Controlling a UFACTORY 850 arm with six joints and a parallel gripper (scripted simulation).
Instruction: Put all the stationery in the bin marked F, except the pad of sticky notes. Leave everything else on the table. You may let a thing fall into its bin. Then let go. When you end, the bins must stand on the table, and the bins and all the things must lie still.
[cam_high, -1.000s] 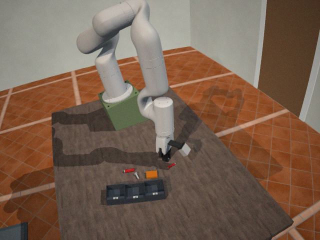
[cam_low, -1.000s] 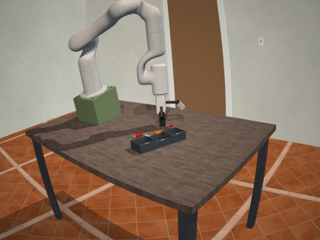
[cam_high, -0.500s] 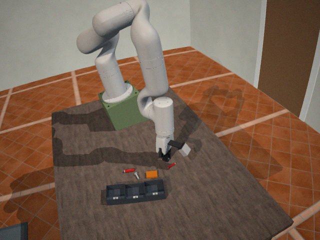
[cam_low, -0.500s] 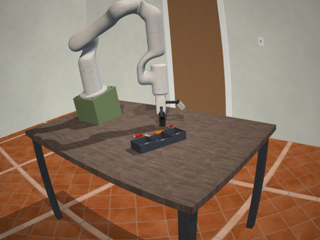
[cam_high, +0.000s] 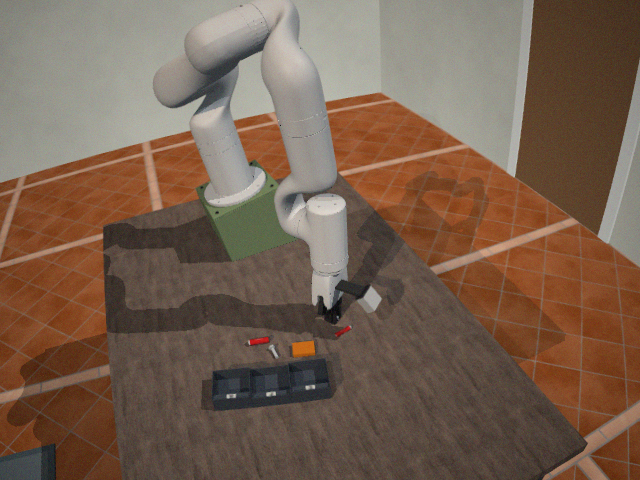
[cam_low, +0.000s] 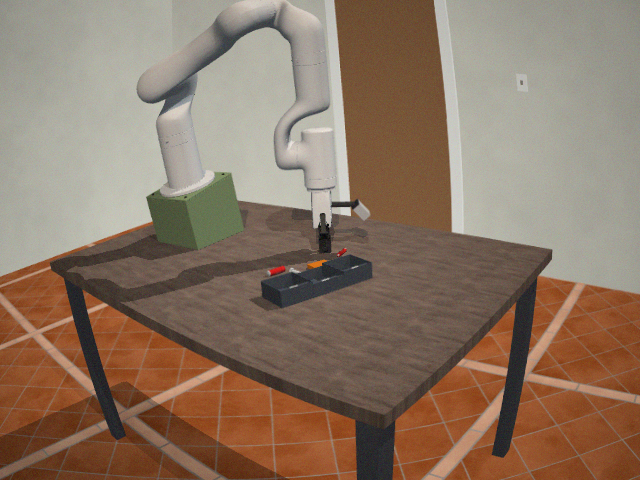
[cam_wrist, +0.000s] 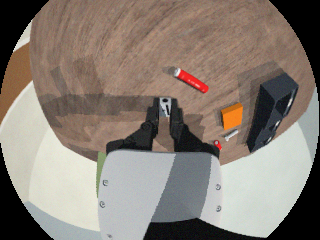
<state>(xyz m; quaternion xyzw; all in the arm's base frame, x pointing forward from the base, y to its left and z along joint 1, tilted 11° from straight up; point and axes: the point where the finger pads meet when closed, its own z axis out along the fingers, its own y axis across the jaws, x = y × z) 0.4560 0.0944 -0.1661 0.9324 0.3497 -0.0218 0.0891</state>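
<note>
Right now the thin red pen is 50 mm ahead of my hand, 10 mm to the left of it and 20 mm below it. From my hand the other things lie so: silver bolt 50 mm ahead, 170 mm to the right, 20 mm below; then grey clip-like piece 10 mm below; then orange sticky-note pad 70 mm ahead, 100 mm to the right, 20 mm below.
</note>
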